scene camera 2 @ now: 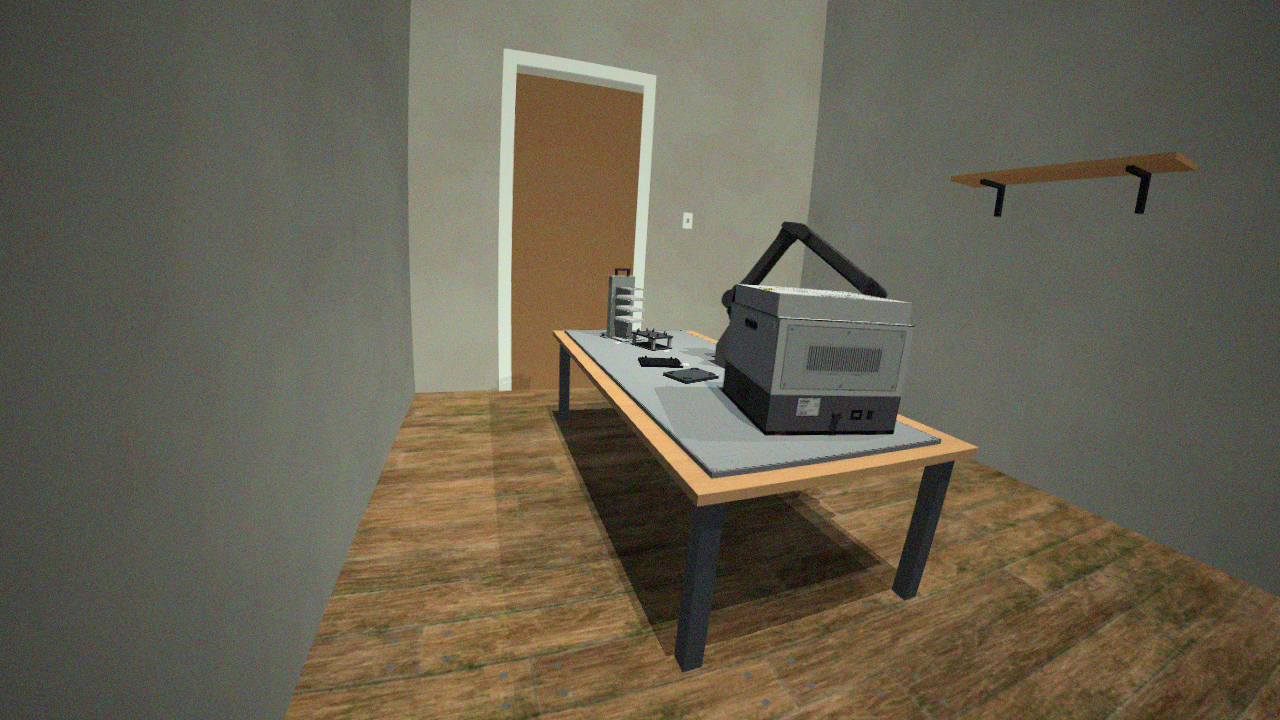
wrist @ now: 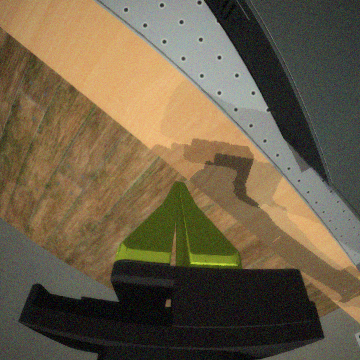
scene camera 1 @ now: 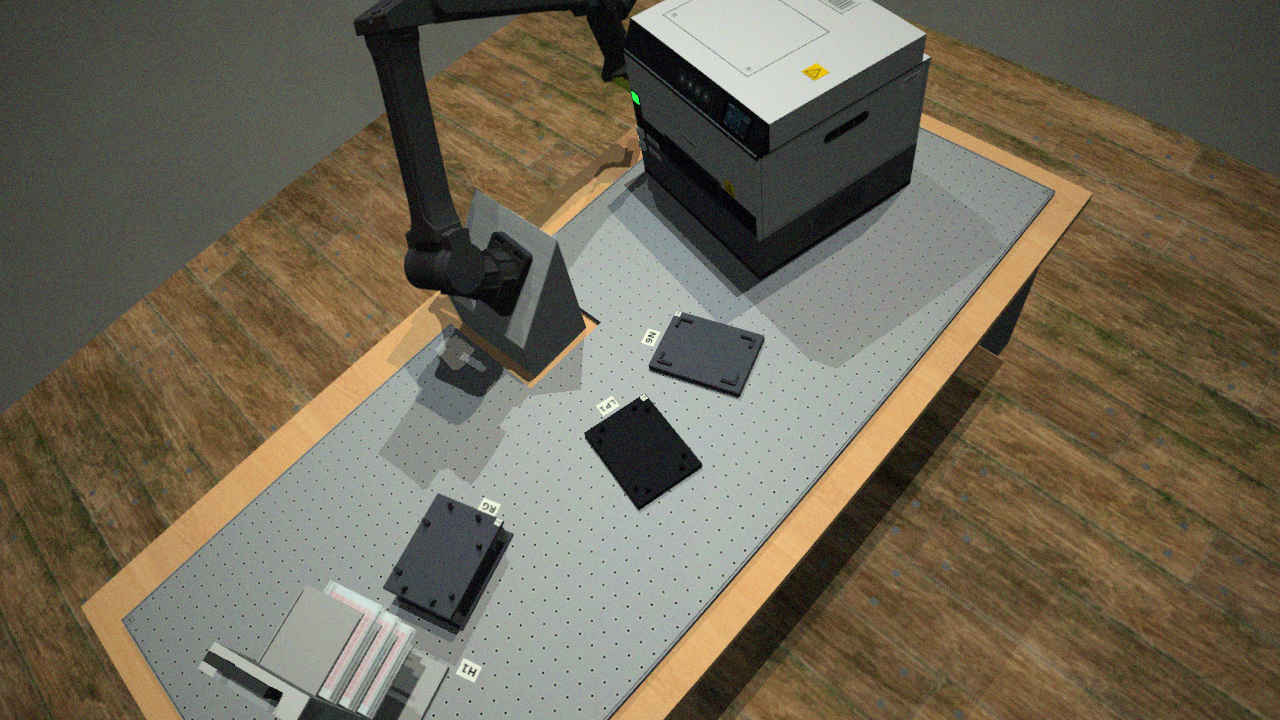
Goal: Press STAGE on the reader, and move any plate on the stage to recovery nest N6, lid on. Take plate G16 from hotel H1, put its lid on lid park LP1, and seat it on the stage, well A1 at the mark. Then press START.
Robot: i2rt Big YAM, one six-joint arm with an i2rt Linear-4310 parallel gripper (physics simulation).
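Seen in the pictures: gripper, fingertip midpoint: (wrist: 178, 187); arm's base, origin of the base link: (scene camera 1: 505, 273).
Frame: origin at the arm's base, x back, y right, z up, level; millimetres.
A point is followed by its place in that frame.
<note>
The reader (scene camera 1: 836, 94) {x -289, y -493, z 179 mm} (scene camera 2: 841, 340) {x -167, y -731, z 95 mm} (wrist: 320, 75) {x 85, y -499, z -5 mm} is a white and dark box with a green light (scene camera 1: 635, 97) {x 86, y -405, z 50 mm} at its left front edge. Its stage does not show, and its button labels are not readable. My gripper (wrist: 178, 187) {x 183, y -487, z -45 mm} is shut and empty, green tips together, pointing down over the table edge beside the reader; in scene camera 1 it is mostly hidden at the reader's left. Nest N6 (scene camera 1: 707, 353) {x -297, y -157, z -138 mm} (scene camera 2: 691, 375) {x -301, y -183, z -139 mm} and lid park LP1 (scene camera 1: 642, 452) {x -342, y 47, z -141 mm} (scene camera 2: 660, 361) {x -336, y 37, z -141 mm} hold nothing. Hotel H1 (scene camera 2: 614, 308) {x -380, y 582, z 0 mm} holds several stacked plates (scene camera 1: 365, 658) {x -348, y 534, z 13 mm} (scene camera 2: 629, 306) {x -318, y 564, z 13 mm}; which is G16 cannot be told.
A raised dark stand labelled RG (scene camera 1: 447, 555) {x -264, y 372, z -91 mm} (scene camera 2: 651, 338) {x -290, y 289, z -96 mm} lies between H1 and LP1. The arm's grey wedge base (scene camera 1: 546, 313) {x -83, y -5, z -47 mm} stands at the table's edge near N6. A wooden wall shelf (scene camera 2: 1074, 170) hangs at the right in scene camera 2.
</note>
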